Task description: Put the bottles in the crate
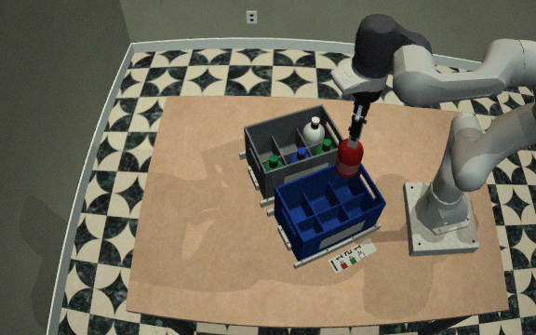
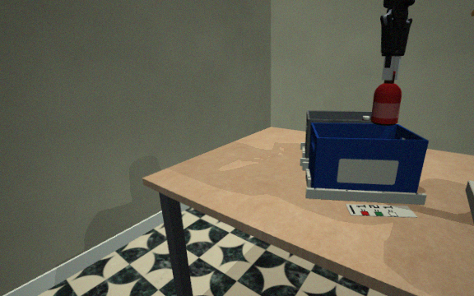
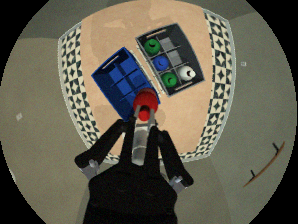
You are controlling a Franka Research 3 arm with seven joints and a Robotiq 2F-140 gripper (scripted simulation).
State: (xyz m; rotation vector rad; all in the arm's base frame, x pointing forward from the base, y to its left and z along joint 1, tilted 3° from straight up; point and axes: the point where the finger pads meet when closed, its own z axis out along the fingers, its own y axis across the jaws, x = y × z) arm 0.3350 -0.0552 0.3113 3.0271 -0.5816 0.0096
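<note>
My hand is 80 mm above the red bottle. Round my hand: blue crate: 50 mm ahead, 90 mm to the left, 260 mm below; then grey crate: 150 mm ahead, 120 mm to the right, 260 mm below; then blue bottle: 130 mm ahead, 70 mm to the right, 260 mm below.
</note>
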